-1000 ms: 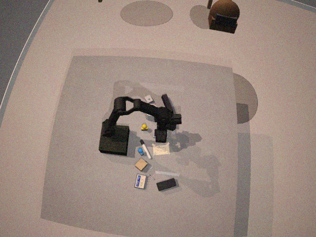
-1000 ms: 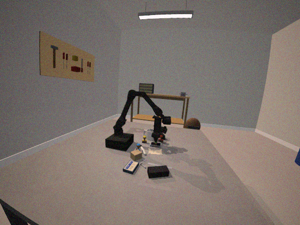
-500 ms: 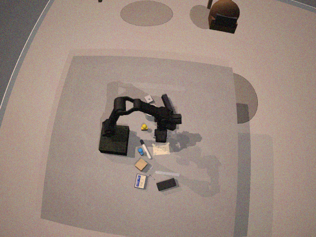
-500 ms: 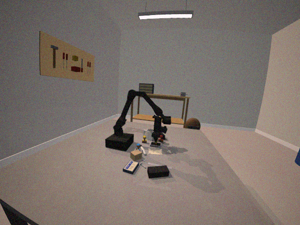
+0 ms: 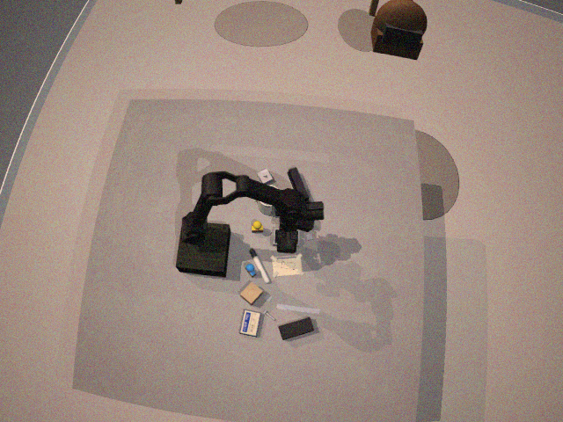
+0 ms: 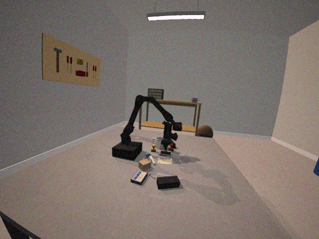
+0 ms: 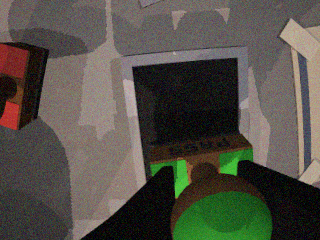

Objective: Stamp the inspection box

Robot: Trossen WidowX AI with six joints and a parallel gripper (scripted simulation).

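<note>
Now: gripper tip 4 cm above the dark ink pad. From my gripper tip the other things lie so: inspection card 10 cm to the right, 5 cm below; then marker 10 cm behind, 8 cm to the right, 4 cm below; then red stamp 8 cm to the left, 5 cm ahead, 3 cm below.
</note>
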